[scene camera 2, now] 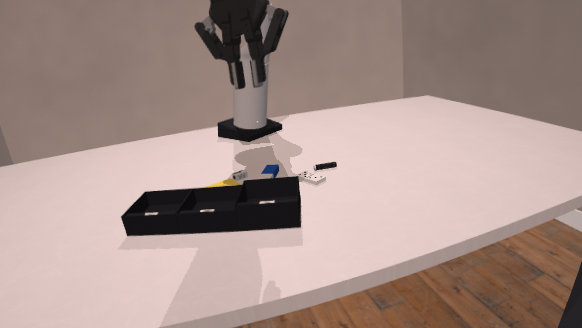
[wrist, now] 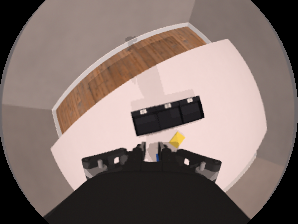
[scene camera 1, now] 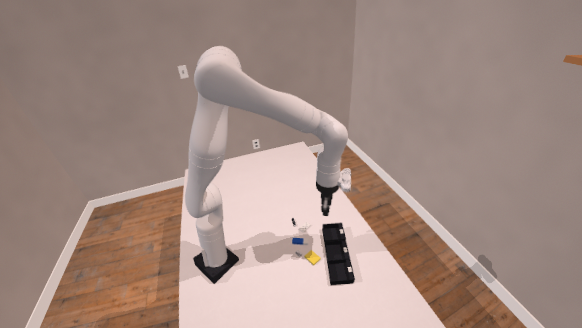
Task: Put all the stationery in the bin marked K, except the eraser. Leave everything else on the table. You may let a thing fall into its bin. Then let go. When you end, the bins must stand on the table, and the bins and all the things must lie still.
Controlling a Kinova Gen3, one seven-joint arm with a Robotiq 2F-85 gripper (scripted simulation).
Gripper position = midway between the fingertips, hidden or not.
Note:
In view: my gripper (scene camera 2: 249, 87).
My gripper shows as well in the wrist view (wrist: 152, 146).

